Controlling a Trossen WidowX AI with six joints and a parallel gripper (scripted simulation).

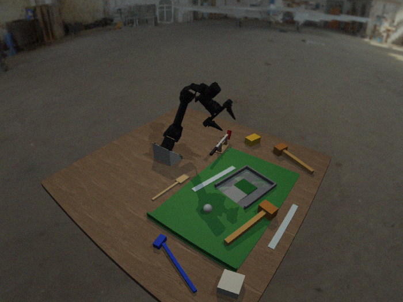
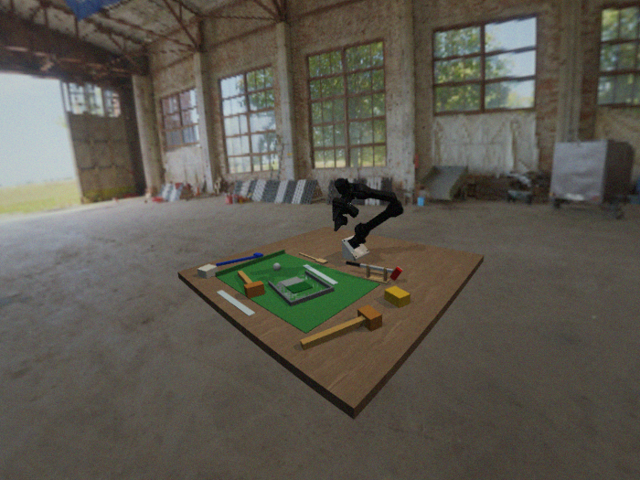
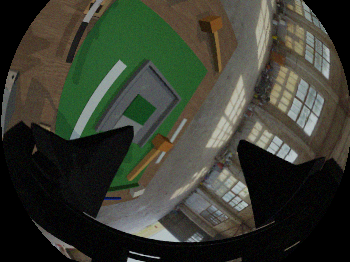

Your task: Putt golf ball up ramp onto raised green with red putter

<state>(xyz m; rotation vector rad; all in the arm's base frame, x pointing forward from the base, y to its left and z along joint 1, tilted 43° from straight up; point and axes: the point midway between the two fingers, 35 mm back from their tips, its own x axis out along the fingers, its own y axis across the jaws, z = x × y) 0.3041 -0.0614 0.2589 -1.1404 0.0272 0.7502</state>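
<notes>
Right now my gripper tip is 15 cm past the tan paddle, 29 cm to the left of it and 27 cm above it. Also, from my gripper tip: green mat: 14 cm ahead, 18 cm to the right, 28 cm below; red putter: 12 cm behind, 14 cm to the left, 22 cm below; wooden stand: 12 cm behind, 16 cm to the left, 25 cm below.
</notes>
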